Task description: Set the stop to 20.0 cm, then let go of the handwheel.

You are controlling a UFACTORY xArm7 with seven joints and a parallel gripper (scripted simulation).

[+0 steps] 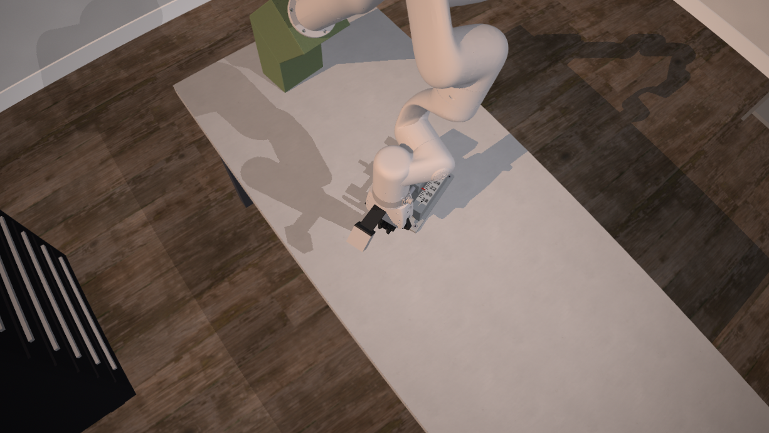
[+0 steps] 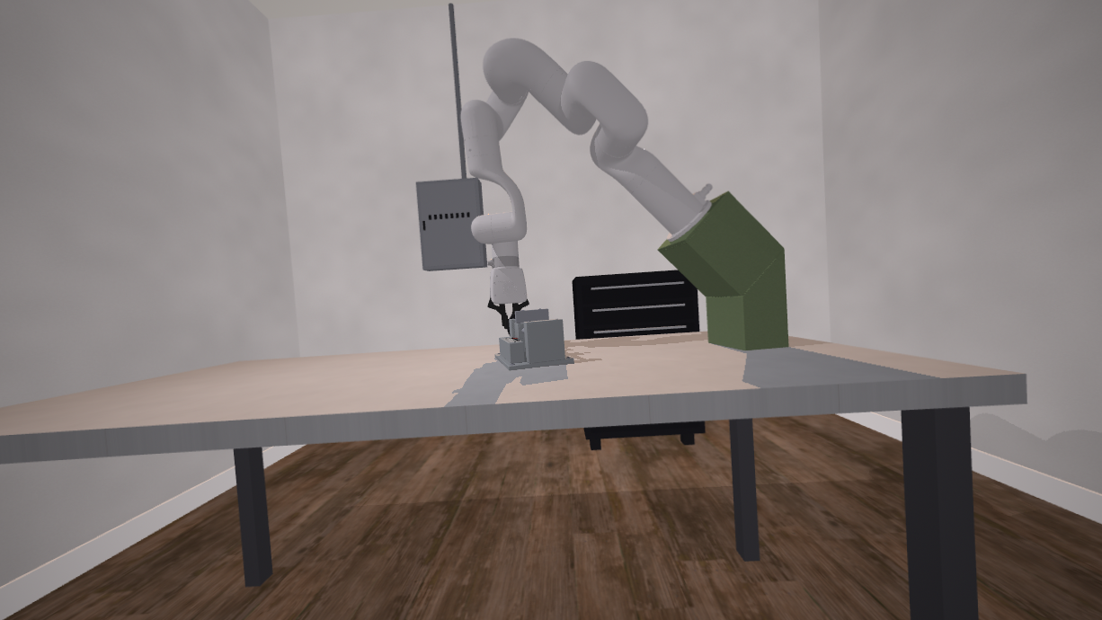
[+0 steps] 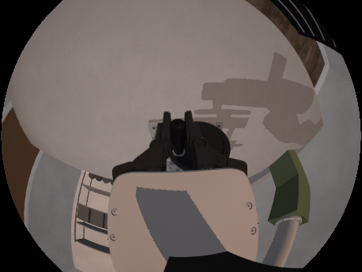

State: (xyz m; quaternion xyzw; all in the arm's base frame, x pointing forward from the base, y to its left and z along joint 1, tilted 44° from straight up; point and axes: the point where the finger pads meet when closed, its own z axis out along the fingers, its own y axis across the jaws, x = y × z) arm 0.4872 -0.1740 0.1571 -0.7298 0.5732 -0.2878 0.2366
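Right now my hand is 1 cm past the black handwheel, 2 cm to the right of it and 1 cm above it. Round my hand: handwheel knob: 1 cm to the left; then grey stop block: 5 cm behind, 14 cm to the left.
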